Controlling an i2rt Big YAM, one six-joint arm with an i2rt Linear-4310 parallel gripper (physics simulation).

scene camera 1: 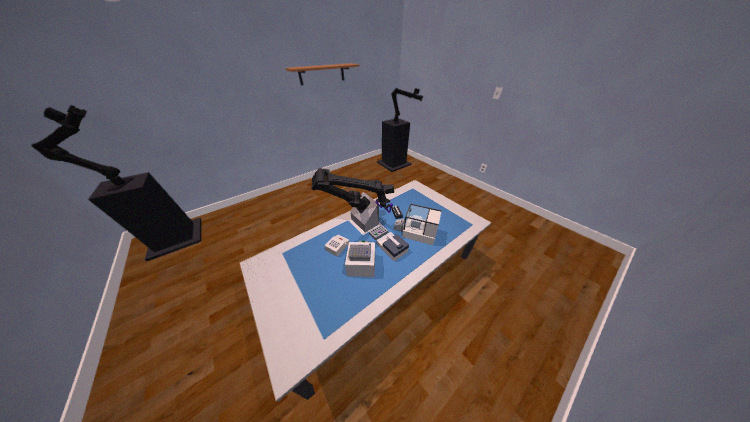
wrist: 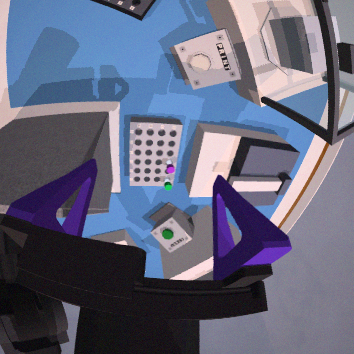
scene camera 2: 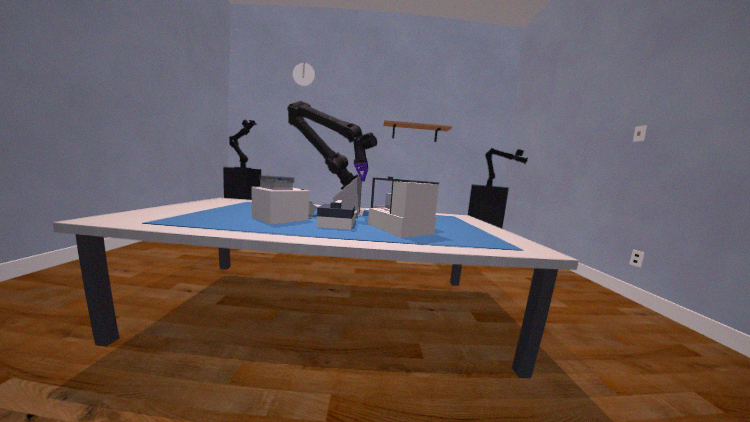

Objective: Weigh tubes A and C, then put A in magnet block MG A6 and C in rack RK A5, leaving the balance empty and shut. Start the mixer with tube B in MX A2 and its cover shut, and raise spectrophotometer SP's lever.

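Frame: origin at the arm's base, x ahead, y left, z up, level; centimetres.
Seen in the pictures: gripper, between the fingertips: (scene camera 1: 385,210) (wrist: 155,171) (scene camera 2: 363,180); arm's base, origin of its link: (scene camera 1: 363,204) (scene camera 2: 350,183).
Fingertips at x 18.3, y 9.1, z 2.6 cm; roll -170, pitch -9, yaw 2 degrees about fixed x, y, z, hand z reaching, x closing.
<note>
Pixels of each thing's middle, then the offset from my fingertips to it. "pt": a spot on its surface instead. Level surfaces: height alone.
- purple-capped tube, middle of its body: (wrist: 168,162) dx +4.9, dy -8.9, dz -16.5 cm
- green-capped tube, middle of its body: (wrist: 166,179) dx +5.2, dy -12.7, dz -16.5 cm
- balance, middle of its body: (wrist: 303,41) (scene camera 2: 395,202) (scene camera 1: 415,221) dx +17.1, dy +16.9, dz -8.5 cm
- PRINT button box, a spot on its surface: (wrist: 212,75) pt dx +7.4, dy +7.5, dz -13.0 cm
- black magnet block, middle of its body: (scene camera 1: 397,211) dx -8.4, dy +19.5, dz -17.2 cm
- spectrophotometer, middle of its body: (wrist: 243,171) (scene camera 2: 338,212) (scene camera 1: 392,243) dx +19.7, dy -8.1, dz -14.5 cm
- white lever, middle of its body: (wrist: 256,183) dx +20.4, dy -8.0, dz -10.5 cm
- mixer, middle of its body: (wrist: 199,257) (scene camera 2: 289,197) (scene camera 1: 361,251) dx +16.2, dy -32.0, dz -10.1 cm
- green button box, a spot on its surface: (wrist: 171,240) (scene camera 1: 362,243) pt dx +8.3, dy -27.1, dz -12.4 cm
- white box, middle of its body: (wrist: 118,256) (scene camera 1: 337,243) dx -4.4, dy -41.3, dz -16.1 cm
- blue mat, height of its surface: dz -19.6 cm
My gripper (scene camera 1: 384,205) (scene camera 2: 362,176) (wrist: 155,171) is open and empty, high above the rack (scene camera 1: 378,230) (wrist: 132,155). A purple-capped tube (wrist: 170,169) and a green-capped tube (wrist: 168,186) stand in the rack's right column in the wrist view; their letters do not show. The balance (scene camera 1: 429,237) (scene camera 2: 418,209) (wrist: 241,65) stands beside the PRINT button box (wrist: 212,75). The black magnet block (scene camera 1: 397,211) (wrist: 129,6) is partly cut off in the wrist view. The spectrophotometer (scene camera 1: 393,245) (scene camera 2: 336,221) (wrist: 207,160) has a white lever (wrist: 257,185). The mixer (scene camera 1: 360,267) (scene camera 2: 280,204) carries a grey block; its cover's state is unclear.
A green button box (scene camera 1: 362,241) (wrist: 171,240) stands by the mixer. A white box (scene camera 1: 336,244) with small dark marks stands on the blue mat (scene camera 1: 335,309). My grey base (scene camera 1: 365,216) is beside the rack. Two other arms stand on dark pedestals (scene camera 1: 152,209) (scene camera 1: 395,144) beyond the table.
</note>
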